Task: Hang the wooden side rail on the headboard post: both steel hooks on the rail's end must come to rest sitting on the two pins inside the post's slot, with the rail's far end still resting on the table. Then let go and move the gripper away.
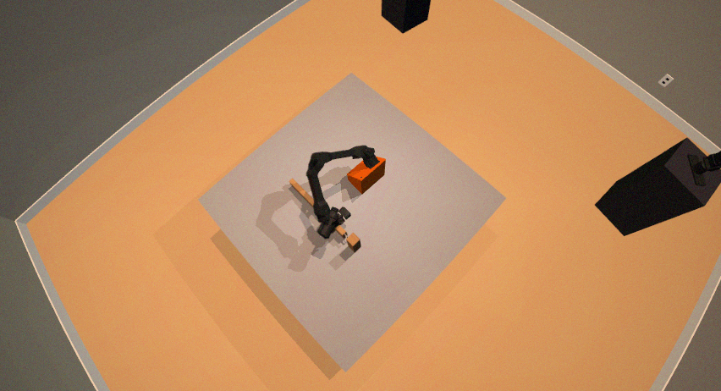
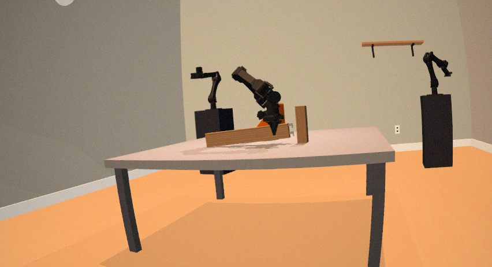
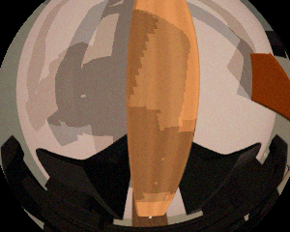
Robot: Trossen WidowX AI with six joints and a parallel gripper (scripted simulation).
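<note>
Right now my gripper tip is 140 mm to the right of the headboard post, 40 mm below it and 20 mm past it.
</note>
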